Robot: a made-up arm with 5 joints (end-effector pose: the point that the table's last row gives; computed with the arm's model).
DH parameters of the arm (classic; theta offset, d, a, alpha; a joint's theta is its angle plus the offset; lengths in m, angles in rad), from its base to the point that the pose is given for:
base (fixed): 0 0.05 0 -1.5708
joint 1: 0 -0.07 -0.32 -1.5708
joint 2: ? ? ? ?
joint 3: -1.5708 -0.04 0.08 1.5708
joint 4: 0 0.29 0.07 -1.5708
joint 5: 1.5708 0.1 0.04 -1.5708
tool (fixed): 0 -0.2 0 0
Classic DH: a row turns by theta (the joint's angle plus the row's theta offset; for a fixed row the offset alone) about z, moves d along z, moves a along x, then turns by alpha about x.
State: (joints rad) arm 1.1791 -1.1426 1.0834 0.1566 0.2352
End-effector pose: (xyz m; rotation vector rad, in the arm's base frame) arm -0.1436 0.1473 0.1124 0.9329 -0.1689 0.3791
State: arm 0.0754 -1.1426 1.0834 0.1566 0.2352
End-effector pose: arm -0.1204 0.1473 -0.0501 0.6349 -1.1719 0.8653
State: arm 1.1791 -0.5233 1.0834 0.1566 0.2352
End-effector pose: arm -0.1101 -0.0135 0.0314 0.3427 -0.1568 0.1895
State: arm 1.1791 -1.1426 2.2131 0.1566 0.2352
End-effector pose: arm 0.2147 0.3220 0.1741 1.0235 -1.0993 -0.3435
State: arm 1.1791 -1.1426 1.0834 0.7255 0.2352
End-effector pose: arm -0.0742 0.0135 0.0816 0.3769 -0.3181 0.4257
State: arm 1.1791 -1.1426 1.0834 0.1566 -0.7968
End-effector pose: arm -0.3183 0.0496 0.0916 0.6413 0.7730 0.8114
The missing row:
joint 2: 0 -0.22 0.1 -1.5708
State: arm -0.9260 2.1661 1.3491 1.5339 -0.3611
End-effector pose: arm -0.2412 0.0457 -0.4257 0.3096 -0.8906 2.9130
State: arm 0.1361 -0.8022 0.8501 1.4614 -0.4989
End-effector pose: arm -0.2426 -0.3220 0.0331 -0.9131 -0.5578 -0.1429
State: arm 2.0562 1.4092 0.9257 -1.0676 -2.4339
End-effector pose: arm -0.0185 -0.0215 0.4961 0.4939 2.9525 -0.9473
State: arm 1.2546 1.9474 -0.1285 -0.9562 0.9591
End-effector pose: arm -0.0782 -0.0772 0.2435 -1.2793 -0.6573 -1.4587
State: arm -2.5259 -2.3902 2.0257 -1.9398 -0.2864
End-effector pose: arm 0.6399 -0.1052 -0.3734 1.3224 -1.8123 -2.1165
